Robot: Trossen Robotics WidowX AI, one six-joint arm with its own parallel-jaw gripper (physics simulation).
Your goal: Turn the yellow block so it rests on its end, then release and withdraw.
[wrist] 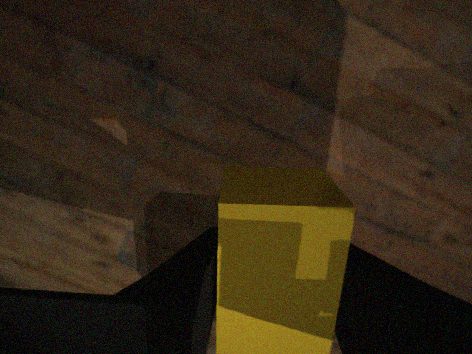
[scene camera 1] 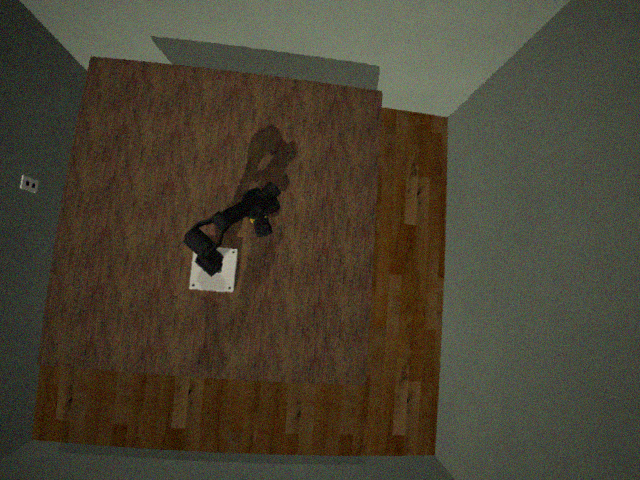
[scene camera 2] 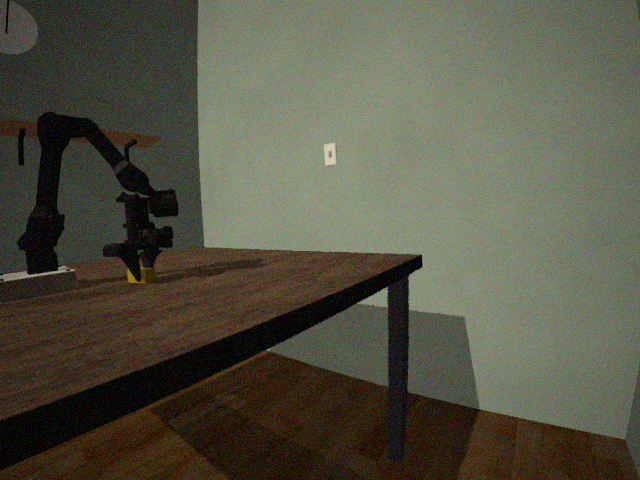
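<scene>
The yellow block (scene camera 1: 252, 220) (scene camera 2: 148, 275) (wrist: 280, 270) lies on its long side on the wooden table (scene camera 1: 310, 310) (scene camera 2: 232, 299). In the scene camera 1 view it is mostly hidden under the arm; a bit of yellow shows. My gripper (scene camera 2: 142, 272) (wrist: 268, 241) points down and is shut on the block, one dark finger against each long side in the wrist view. The block's near end runs out of the bottom of the wrist view. In the scene camera 2 view the block is low at the table top, partly behind a finger.
The arm's light base plate (scene camera 1: 227, 281) (scene camera 2: 62, 279) is on the table close to the block. The table's right edge is well away from the gripper in the scene camera 1 view. Arm shadows fall across the table.
</scene>
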